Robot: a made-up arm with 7 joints.
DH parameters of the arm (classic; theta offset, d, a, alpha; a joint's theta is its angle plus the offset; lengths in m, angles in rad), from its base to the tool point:
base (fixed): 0.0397 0 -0.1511 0
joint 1: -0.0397 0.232 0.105 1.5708
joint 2: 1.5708 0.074 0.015 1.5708
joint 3: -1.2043 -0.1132 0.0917 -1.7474
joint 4: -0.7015 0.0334 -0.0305 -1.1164
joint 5: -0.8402 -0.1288 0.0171 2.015
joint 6: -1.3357 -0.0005 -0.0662 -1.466
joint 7: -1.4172 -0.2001 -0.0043 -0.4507
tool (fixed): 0.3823 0.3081 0 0
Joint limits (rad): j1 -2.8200..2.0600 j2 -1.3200..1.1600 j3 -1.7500..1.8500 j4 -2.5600..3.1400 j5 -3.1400..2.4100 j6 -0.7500..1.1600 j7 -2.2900..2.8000
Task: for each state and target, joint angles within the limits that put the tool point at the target. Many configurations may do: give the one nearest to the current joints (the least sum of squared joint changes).
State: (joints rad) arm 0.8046 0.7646 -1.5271 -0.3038 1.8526 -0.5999 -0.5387
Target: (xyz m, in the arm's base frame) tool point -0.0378 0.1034 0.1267
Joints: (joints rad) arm 1.1792 0.1306 -0.9670 0.2634 1.7325 0.1300 -0.2555
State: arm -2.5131 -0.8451 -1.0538 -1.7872 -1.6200 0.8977 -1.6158
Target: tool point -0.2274 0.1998 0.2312
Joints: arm -2.1456 -0.8010 -1.4959 -1.6994 -1.8234 1.0589 -1.7646
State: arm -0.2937 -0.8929 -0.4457 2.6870 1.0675 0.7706 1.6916
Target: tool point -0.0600 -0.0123 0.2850
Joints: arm 0.0687 -0.8098 -0.4265 2.8210 1.0092 0.6609 1.6024
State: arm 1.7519 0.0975 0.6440 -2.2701 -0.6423 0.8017 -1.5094
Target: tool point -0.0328 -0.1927 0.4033
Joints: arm 2.0600 0.0799 0.8338 -2.1230 -0.4768 0.8152 -1.2781
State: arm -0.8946 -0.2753 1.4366 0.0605 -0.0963 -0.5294 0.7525
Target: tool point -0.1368 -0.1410 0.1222
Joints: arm -0.6502 0.4016 1.4841 -0.6084 -0.8194 -0.2991 0.0894
